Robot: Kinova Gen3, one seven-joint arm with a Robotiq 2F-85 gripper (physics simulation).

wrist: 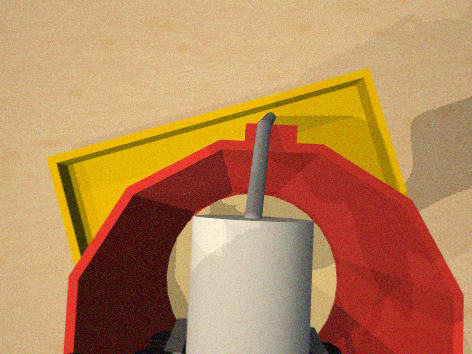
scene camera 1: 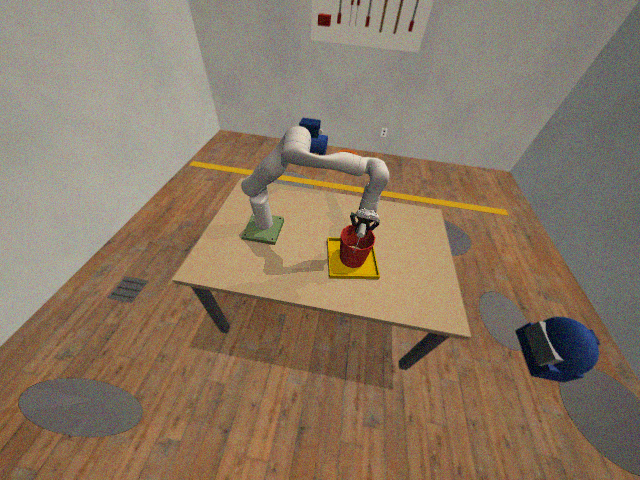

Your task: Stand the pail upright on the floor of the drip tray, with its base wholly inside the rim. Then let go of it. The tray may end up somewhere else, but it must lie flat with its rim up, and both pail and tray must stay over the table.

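Seen in the pictures: gripper, fingertip midpoint: (wrist: 243, 350); arm's base, link origin: (scene camera 1: 264, 223).
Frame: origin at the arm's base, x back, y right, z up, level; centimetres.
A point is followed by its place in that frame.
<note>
The red pail (scene camera 1: 354, 254) {x -47.8, y 27.6, z 9.8 cm} (wrist: 390, 215) {x -42.3, y 23.6, z 12.6 cm} is upright, its open mouth facing up, over the yellow drip tray (scene camera 1: 336, 272) {x -40.5, y 29.9, z -2.7 cm} (wrist: 125, 170) {x -57.0, y 30.7, z -2.7 cm}. In scene camera 1 its base shows within the tray's outline; I cannot tell if it touches the tray's floor. In the wrist view the pail hides the tray's near part. The tray lies flat on the table, rim up. My gripper (scene camera 1: 363, 223) {x -50.1, y 20.8, z 17.4 cm} (wrist: 248, 342) {x -50.1, y 20.8, z 17.4 cm} is above the pail's mouth, shut on the pale cylindrical grip (scene camera 1: 361, 229) {x -49.2, y 23.2, z 22.7 cm} (wrist: 250, 280) {x -49.2, y 23.9, z 22.7 cm} of the pail's handle. In the wrist view, parts of both fingers show beside the grip.
The wooden table (scene camera 1: 408, 289) {x -76.0, y 38.0, z -3.1 cm} carries the tray. The arm's green base plate (scene camera 1: 264, 235) {x -1.1, y 8.9, z -0.5 cm} is at the table's left. A blue object with a dark and white front (scene camera 1: 563, 347) is off the table at the right. Blue shapes (scene camera 1: 318, 144) show behind the arm.
</note>
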